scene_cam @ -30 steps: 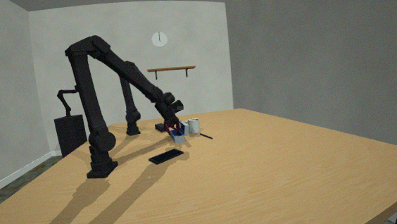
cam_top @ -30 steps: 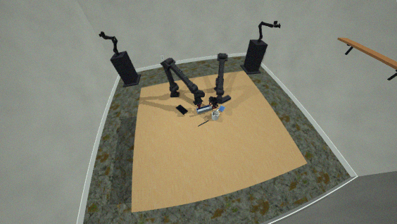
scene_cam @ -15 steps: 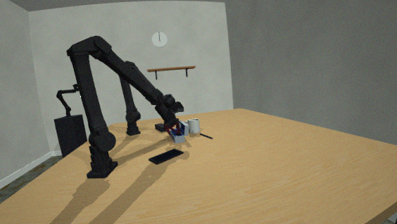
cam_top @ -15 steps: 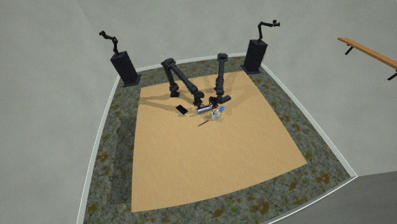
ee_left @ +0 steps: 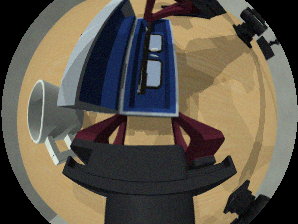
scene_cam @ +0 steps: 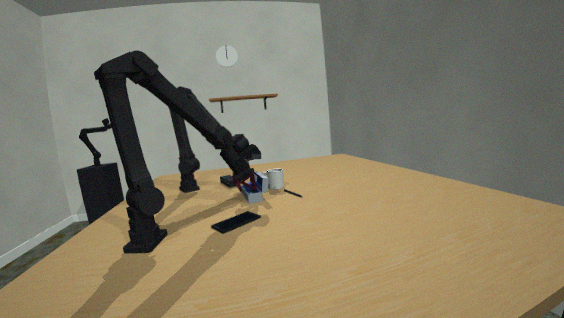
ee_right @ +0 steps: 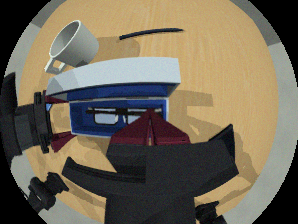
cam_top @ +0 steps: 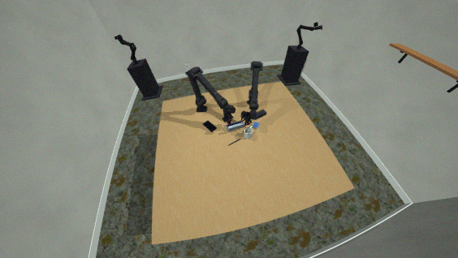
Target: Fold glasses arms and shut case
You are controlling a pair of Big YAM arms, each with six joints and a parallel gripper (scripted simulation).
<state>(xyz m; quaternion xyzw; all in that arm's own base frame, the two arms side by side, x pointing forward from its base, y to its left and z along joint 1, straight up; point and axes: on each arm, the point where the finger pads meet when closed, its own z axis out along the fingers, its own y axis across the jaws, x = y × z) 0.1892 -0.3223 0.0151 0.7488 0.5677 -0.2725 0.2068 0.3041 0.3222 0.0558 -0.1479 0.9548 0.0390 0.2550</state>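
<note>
My right hand is 5 cm to the right of the black-framed glasses, 4 cm above it and 1 cm past it. From my right hand the other things lie so: white mug (17 cm to the left, 11 cm ahead, 2 cm below); then glasses case (6 cm to the left, 1 cm below, 1 cm ahead); then blue card (28 cm to the left, 5 cm below).
</note>
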